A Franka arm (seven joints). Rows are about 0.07 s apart.
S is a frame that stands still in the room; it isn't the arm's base.
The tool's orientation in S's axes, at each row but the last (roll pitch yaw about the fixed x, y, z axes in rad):
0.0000, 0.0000, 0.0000
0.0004, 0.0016, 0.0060
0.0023, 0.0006, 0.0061
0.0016, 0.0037, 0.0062
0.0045, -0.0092, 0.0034
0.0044, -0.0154, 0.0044
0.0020, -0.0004, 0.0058
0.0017, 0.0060, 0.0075
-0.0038, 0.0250, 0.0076
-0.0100, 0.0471, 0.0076
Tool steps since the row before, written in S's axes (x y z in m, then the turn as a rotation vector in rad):
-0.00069, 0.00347, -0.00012, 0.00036, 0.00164, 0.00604
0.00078, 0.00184, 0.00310, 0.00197, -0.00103, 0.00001
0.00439, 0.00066, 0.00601, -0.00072, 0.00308, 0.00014
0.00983, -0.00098, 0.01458, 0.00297, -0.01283, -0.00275
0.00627, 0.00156, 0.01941, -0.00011, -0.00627, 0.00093
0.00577, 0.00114, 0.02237, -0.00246, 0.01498, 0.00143
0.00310, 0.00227, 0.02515, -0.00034, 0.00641, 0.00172
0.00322, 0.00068, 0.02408, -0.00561, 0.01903, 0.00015
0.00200, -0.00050, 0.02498, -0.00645, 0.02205, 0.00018
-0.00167, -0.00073, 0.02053, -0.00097, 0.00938, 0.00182
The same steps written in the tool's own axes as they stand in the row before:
-0.00069, 0.00347, -0.00012, 0.00036, 0.00164, 0.00604
0.00079, 0.00184, 0.00310, 0.00196, -0.00104, 0.00001
0.00439, 0.00065, 0.00601, -0.00070, 0.00308, 0.00013
0.00977, -0.00102, 0.01462, 0.00290, -0.01285, -0.00272
0.00645, 0.00163, 0.01934, -0.00012, -0.00627, 0.00096
0.00612, 0.00121, 0.02227, -0.00237, 0.01500, 0.00140
0.00312, 0.00230, 0.02514, -0.00030, 0.00642, 0.00171
0.00308, 0.00070, 0.02410, -0.00547, 0.01907, 0.00008
0.00137, -0.00061, 0.02502, -0.00628, 0.02210, 0.00011
-0.00264, -0.00092, 0.02042, -0.00098, 0.00937, 0.00187

